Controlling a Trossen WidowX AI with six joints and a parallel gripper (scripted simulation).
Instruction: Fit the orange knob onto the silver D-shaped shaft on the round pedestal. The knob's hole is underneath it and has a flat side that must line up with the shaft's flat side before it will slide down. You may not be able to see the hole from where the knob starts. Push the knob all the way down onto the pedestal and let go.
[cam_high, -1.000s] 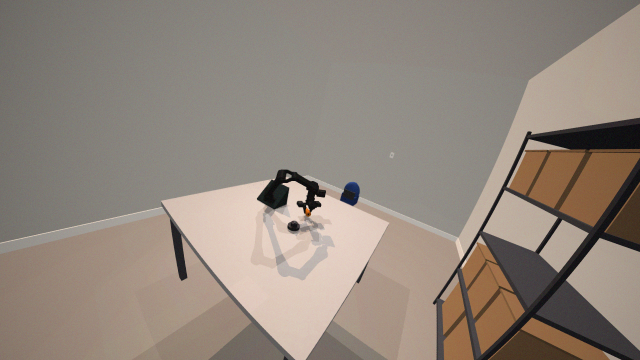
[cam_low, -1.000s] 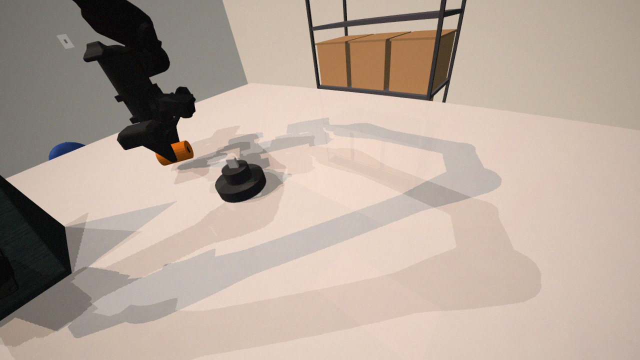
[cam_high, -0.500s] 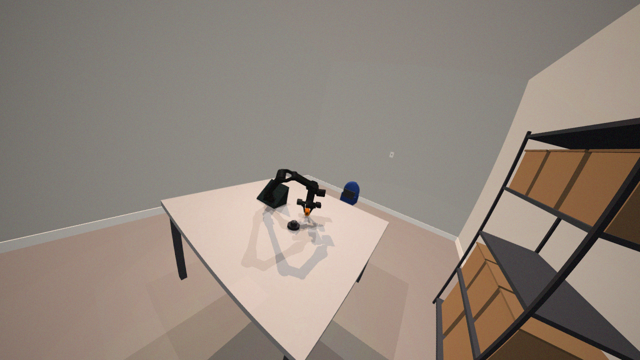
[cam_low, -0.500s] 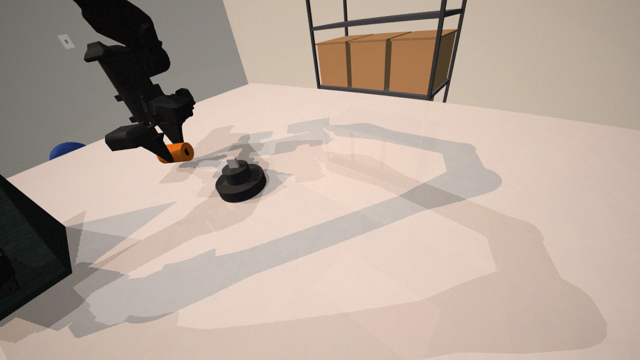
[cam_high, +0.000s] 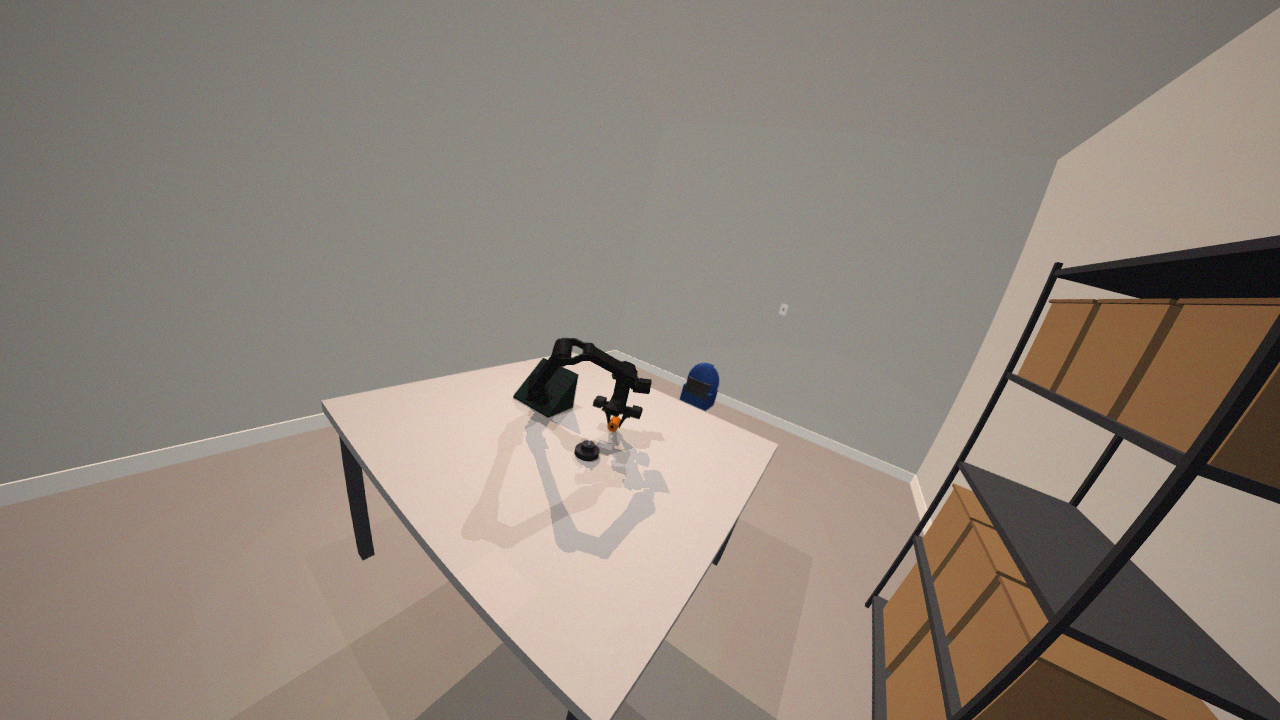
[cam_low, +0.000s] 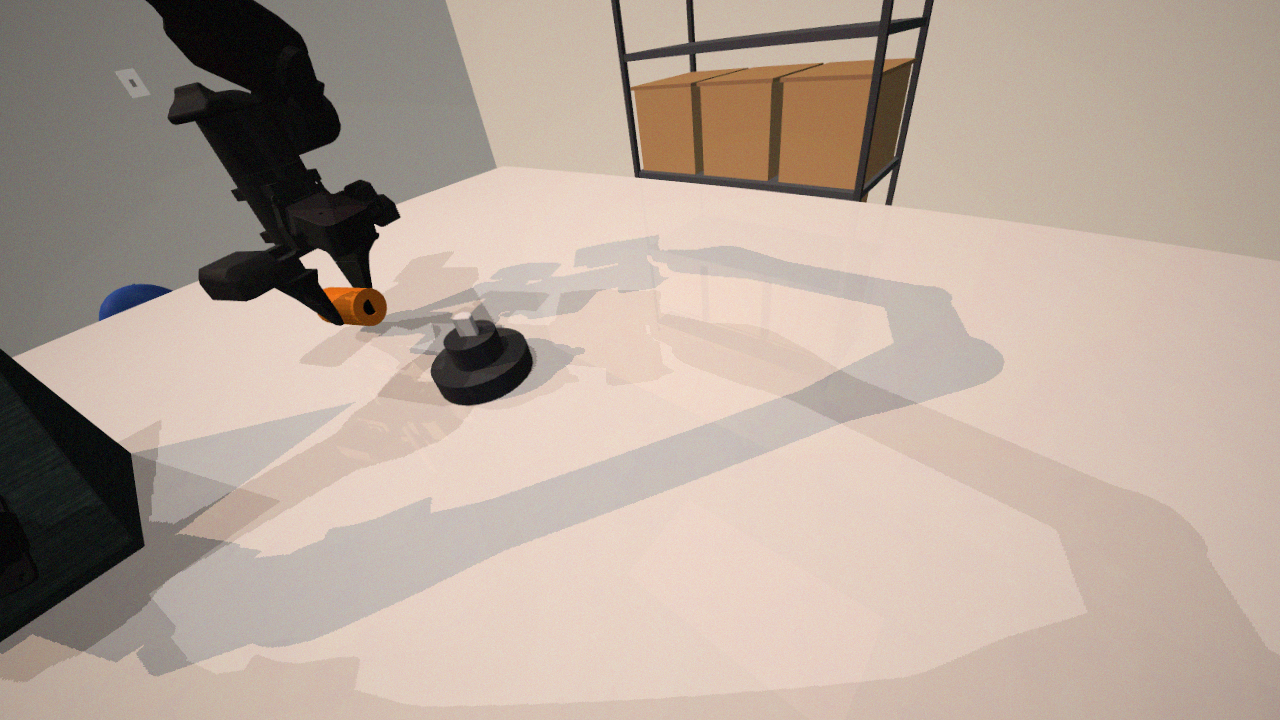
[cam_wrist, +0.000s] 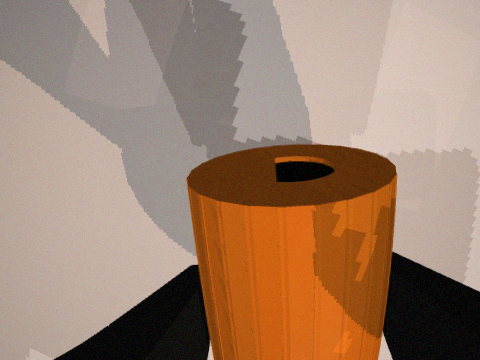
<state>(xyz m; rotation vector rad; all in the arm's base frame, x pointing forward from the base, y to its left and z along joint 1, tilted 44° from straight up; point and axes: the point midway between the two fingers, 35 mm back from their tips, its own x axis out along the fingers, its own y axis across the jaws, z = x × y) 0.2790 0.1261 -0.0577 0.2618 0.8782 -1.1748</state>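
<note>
My gripper tip is 10 mm to the right of the orange knob, 10 mm below it and 10 mm past it. Also, from my gripper tip: round black pedestal 200 mm to the right, 50 mm ahead, 10 mm above.
</note>
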